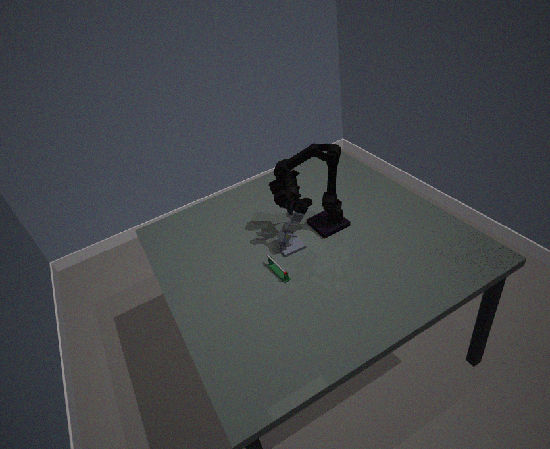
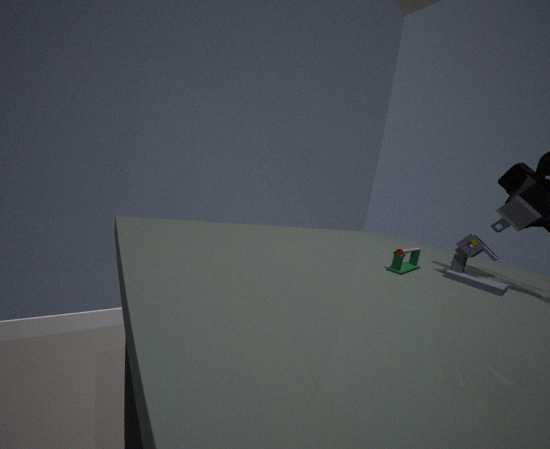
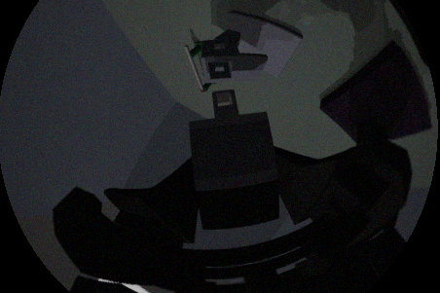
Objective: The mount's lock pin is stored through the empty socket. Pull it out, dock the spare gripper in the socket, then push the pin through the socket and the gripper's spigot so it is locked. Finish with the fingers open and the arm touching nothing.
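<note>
Now: gripper tip 16 cm short of the green cradle, 9 cm to the right of it and 15 cm above it. The rest, counted from my gripper tip: grey mount 5 cm ahead, 1 cm to the right, 12 cm below; then spare gripper 1 cm to the right.
</note>
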